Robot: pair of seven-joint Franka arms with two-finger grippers.
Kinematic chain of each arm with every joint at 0, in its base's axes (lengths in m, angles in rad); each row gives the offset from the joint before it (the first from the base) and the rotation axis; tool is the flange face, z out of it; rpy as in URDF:
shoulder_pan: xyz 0 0 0.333 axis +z
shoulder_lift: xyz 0 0 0 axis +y
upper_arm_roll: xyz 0 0 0.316 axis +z
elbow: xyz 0.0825 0 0 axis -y
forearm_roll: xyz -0.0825 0 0.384 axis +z
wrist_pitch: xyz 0 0 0 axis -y
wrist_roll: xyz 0.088 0 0 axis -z
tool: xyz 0 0 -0.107 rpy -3.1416 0 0
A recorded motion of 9 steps. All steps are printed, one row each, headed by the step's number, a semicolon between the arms.
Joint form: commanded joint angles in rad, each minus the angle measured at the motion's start. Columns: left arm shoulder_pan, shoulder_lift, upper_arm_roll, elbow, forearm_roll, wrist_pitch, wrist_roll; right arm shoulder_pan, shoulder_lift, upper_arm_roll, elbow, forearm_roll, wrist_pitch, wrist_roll.
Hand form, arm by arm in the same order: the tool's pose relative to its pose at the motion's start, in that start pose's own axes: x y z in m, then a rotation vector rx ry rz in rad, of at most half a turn. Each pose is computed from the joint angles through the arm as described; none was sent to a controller.
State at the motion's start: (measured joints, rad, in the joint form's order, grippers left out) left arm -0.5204 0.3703 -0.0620 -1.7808 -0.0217 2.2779 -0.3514; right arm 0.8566 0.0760 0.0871 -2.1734 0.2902 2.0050 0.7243
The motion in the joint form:
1: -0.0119 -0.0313 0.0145 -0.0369 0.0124 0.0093 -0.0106; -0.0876 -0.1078 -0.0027 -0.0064 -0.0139 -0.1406 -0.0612
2: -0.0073 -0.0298 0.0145 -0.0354 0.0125 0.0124 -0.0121; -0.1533 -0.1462 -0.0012 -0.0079 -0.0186 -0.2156 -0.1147
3: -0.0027 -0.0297 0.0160 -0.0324 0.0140 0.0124 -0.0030; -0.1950 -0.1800 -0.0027 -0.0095 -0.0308 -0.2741 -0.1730
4: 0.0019 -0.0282 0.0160 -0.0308 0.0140 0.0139 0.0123; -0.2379 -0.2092 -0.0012 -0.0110 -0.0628 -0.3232 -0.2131
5: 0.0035 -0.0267 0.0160 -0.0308 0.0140 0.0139 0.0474; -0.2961 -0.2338 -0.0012 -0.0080 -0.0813 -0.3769 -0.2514
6: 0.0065 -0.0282 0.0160 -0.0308 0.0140 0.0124 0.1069; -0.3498 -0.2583 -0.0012 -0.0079 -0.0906 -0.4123 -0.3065
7: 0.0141 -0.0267 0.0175 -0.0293 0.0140 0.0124 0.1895; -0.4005 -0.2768 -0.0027 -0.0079 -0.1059 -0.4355 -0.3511
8: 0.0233 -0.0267 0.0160 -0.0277 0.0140 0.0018 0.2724; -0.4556 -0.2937 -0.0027 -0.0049 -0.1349 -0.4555 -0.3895
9: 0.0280 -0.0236 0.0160 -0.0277 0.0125 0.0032 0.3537; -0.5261 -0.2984 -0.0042 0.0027 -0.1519 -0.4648 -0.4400
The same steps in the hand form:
1: -0.0074 -0.0036 -0.0051 0.0139 0.0089 -0.0028; 0.0006 0.0434 -0.0471 -0.0040 -0.0247 -0.0061
2: -0.0057 -0.0062 -0.0052 0.0133 0.0122 -0.0088; 0.0072 0.0721 -0.0648 -0.0070 -0.0532 -0.0099
3: -0.0035 -0.0095 -0.0065 0.0146 0.0158 -0.0046; 0.0082 0.0933 -0.0785 -0.0147 -0.0688 -0.0382
4: -0.0020 -0.0122 -0.0065 0.0146 0.0175 0.0061; 0.0104 0.1151 -0.0902 -0.0371 -0.0708 -0.0510
5: -0.0016 -0.0132 -0.0056 0.0156 0.0160 0.0396; 0.0157 0.1417 -0.1028 -0.0436 -0.0856 -0.0428
6: -0.0011 -0.0150 -0.0065 0.0164 0.0157 0.0962; 0.0196 0.1655 -0.1144 -0.0350 -0.0923 -0.0531
7: 0.0012 -0.0205 -0.0064 0.0186 0.0157 0.1699; 0.0247 0.1887 -0.1238 -0.0295 -0.0911 -0.0532
8: 0.0023 -0.0255 -0.0064 0.0215 0.0065 0.2449; 0.0303 0.2143 -0.1339 -0.0348 -0.0811 -0.0443
9: 0.0033 -0.0284 -0.0047 0.0214 0.0040 0.3205; 0.0411 0.2446 -0.1429 -0.0206 -0.0739 -0.0301

